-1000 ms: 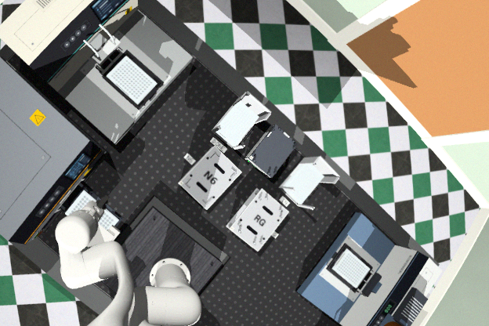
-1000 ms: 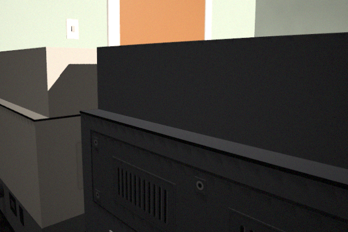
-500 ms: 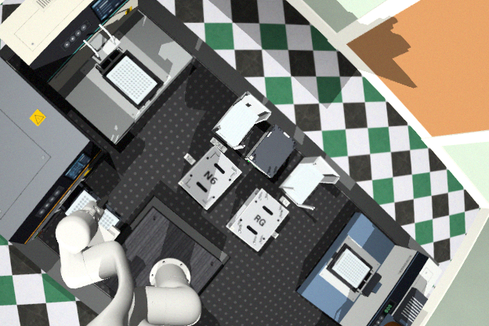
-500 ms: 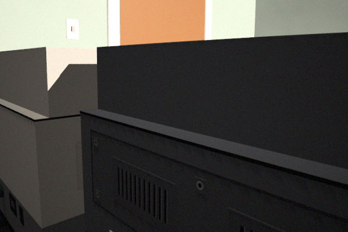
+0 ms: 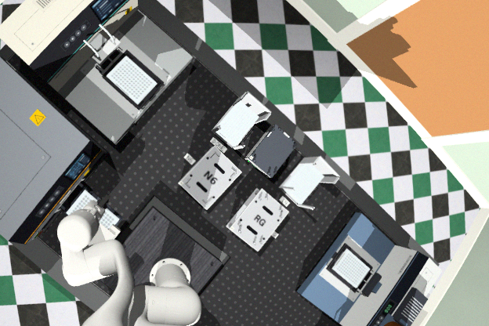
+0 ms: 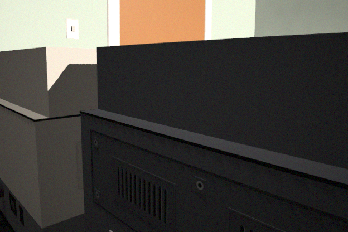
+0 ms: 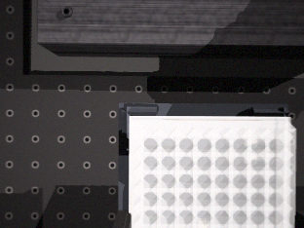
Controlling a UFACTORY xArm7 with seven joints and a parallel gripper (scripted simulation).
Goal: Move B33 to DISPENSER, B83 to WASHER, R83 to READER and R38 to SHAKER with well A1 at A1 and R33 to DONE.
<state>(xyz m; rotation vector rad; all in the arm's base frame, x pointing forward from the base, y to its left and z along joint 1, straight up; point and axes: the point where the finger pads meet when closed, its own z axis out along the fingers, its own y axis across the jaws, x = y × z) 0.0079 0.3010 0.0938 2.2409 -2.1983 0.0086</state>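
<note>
My hand is 30 mm above the dark reader nest. Also, from my hand: N6 nest: 310 mm ahead, 200 mm to the right, 100 mm below; regrip nest RG: 310 mm ahead, 400 mm to the right, 80 mm below.
</note>
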